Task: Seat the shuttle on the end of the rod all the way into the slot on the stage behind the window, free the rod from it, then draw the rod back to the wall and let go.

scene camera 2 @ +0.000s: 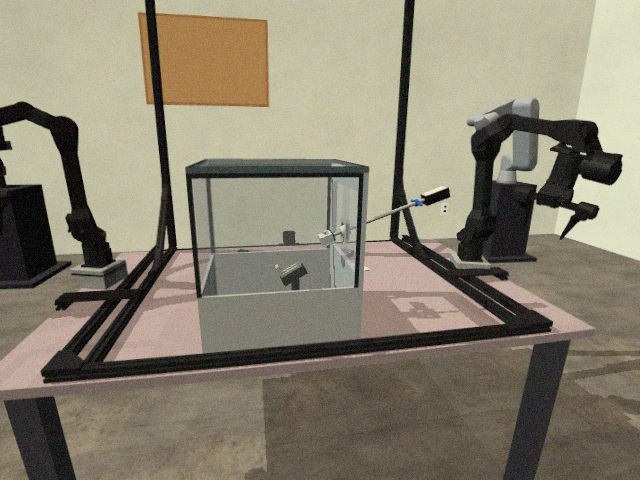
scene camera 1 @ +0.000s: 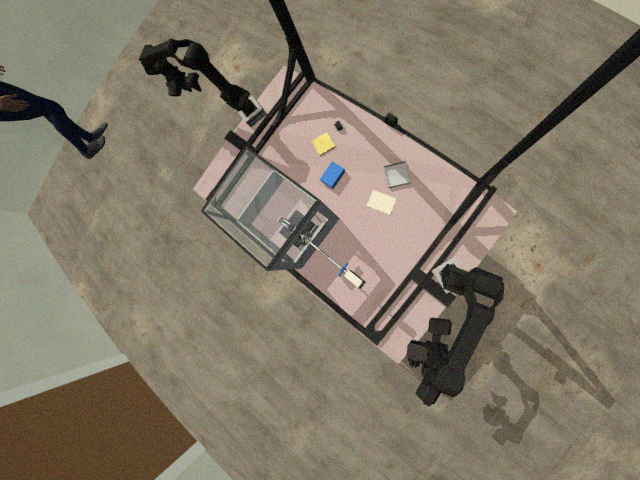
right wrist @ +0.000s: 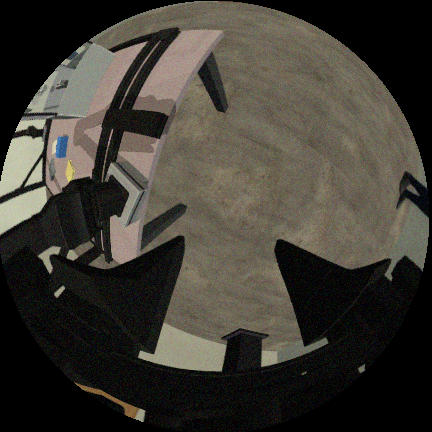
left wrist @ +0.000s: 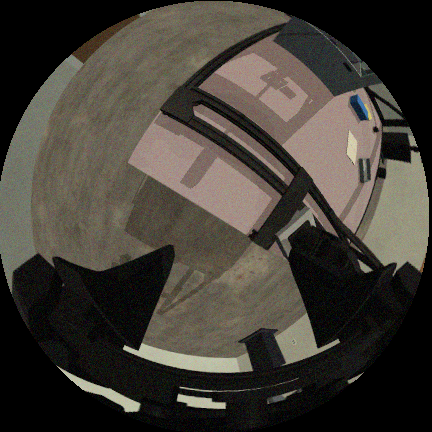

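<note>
The rod passes slantwise through the case's right wall in scene camera 2. Its white-and-black handle and a blue collar are outside. The pale shuttle is at the inner end, above and right of the dark slotted stage, apart from it. My left gripper is open and empty, off the table's right side, away from the handle. My right gripper is open and empty over the floor, far from the case. The slot's inside is unclear.
The glass case stands inside a black table frame with tall posts. A blue block, a yellow square, a cream sheet and a grey tray lie beside it.
</note>
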